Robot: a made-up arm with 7 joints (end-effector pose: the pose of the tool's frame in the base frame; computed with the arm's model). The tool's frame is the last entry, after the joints. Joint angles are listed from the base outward.
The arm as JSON. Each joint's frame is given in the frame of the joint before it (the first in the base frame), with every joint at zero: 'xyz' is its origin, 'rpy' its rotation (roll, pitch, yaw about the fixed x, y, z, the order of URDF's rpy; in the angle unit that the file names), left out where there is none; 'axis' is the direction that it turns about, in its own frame. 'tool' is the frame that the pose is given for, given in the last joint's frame.
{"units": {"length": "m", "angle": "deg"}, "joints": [
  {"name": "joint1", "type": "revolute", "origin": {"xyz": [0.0, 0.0, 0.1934]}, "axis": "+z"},
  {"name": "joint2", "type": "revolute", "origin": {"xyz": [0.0, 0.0, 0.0], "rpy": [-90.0, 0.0, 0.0]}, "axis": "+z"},
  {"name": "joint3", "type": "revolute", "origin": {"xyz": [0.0, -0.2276, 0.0], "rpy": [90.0, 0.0, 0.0]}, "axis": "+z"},
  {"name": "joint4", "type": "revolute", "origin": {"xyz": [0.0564, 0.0, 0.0], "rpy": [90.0, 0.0, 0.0]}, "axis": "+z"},
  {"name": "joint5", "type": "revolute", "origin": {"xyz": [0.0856, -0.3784, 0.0], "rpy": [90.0, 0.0, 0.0]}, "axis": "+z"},
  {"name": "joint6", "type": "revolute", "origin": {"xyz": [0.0, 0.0, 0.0], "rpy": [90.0, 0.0, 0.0]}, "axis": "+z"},
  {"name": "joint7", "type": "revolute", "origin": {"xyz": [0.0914, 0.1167, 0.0], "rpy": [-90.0, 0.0, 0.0]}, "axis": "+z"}
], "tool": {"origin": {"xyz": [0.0, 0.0, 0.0]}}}
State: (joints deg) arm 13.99 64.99 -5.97 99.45 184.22 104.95 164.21
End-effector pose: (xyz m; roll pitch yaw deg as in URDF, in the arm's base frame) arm 0.6526 0.1040 0.0071 16.50 -37.31 165.48
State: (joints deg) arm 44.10 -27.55 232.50 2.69 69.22 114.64 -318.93
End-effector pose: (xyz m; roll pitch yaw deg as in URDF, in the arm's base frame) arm 0.2042 -0.0382 0.0495 32.69 24.82 78.49
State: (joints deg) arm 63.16 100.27 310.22 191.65 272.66 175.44 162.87
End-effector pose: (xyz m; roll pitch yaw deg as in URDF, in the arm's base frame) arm 0.2264 0.4346 0.2331 -83.24 28.58 168.46
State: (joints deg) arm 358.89 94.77 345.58 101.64 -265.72 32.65 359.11
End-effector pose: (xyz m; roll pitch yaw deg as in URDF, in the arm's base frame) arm 0.3677 -0.1588 -0.3729 -171.73 18.40 -88.91
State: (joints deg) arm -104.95 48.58 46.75 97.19 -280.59 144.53 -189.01
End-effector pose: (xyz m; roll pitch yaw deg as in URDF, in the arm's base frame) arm 0.2708 -0.4373 0.2906 53.46 11.96 169.69
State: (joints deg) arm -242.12 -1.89 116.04 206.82 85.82 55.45 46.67
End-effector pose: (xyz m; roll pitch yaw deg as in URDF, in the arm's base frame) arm 0.1940 0.1583 0.8498 -24.77 -55.71 -173.79
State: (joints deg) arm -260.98 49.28 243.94 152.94 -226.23 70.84 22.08
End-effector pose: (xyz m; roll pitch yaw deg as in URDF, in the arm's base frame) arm 0.0807 0.5686 0.6897 -106.47 -37.84 24.54
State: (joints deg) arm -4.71 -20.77 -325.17 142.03 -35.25 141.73 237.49
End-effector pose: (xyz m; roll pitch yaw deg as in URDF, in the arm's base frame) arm 0.1073 0.0906 0.7430 168.12 32.88 117.28
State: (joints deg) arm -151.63 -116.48 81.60 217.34 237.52 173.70 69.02
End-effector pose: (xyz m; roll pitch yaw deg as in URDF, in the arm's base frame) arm 0.1936 0.3677 0.0821 -58.45 1.85 158.52
